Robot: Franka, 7 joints.
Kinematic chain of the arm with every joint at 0, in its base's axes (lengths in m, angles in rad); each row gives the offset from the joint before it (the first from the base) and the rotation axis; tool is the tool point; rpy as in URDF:
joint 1: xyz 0 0 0.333 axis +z
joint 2: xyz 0 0 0 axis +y
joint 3: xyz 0 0 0.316 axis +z
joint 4: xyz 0.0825 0 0 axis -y
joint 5: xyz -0.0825 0 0.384 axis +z
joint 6: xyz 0 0 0 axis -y
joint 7: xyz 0.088 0 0 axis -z
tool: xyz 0 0 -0.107 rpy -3.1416 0 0
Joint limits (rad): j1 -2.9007..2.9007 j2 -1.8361..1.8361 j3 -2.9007..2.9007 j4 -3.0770..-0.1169 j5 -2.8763..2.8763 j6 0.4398..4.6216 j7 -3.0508..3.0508
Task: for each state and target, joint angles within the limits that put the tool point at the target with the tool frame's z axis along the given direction. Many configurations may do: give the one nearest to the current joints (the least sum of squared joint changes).
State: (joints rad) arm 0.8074 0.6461 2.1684 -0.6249 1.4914 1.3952 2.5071
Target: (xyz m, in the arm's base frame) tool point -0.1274 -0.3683 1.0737 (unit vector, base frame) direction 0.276 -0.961 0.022
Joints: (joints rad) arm 1.4463 -0.2785 2.2973 -0.3044 1.3626 1.9262 2.5071
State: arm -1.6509 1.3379 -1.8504 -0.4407 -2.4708 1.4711 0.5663
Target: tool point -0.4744 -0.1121 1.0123 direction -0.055 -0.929 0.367
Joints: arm -2.4648 0.8131 -2.2091 -0.7608 -2.8571 1.6334 0.5663
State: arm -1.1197 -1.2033 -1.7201 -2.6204 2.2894 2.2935 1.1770
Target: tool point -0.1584 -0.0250 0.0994 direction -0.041 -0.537 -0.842
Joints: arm -1.0990 -0.6036 -2.1718 -2.9180 2.3028 3.0383 1.1770
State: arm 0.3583 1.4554 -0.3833 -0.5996 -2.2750 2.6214 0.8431
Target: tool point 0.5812 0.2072 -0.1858 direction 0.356 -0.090 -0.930
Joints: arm 0.0389 1.6606 0.2897 -1.0789 -1.5477 2.7785 0.8431
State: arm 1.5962 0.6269 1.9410 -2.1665 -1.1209 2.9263 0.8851
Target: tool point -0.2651 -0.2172 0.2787 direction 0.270 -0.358 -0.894
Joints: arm 1.7572 0.9023 1.7737 -2.8541 -0.6587 2.4227 0.8851
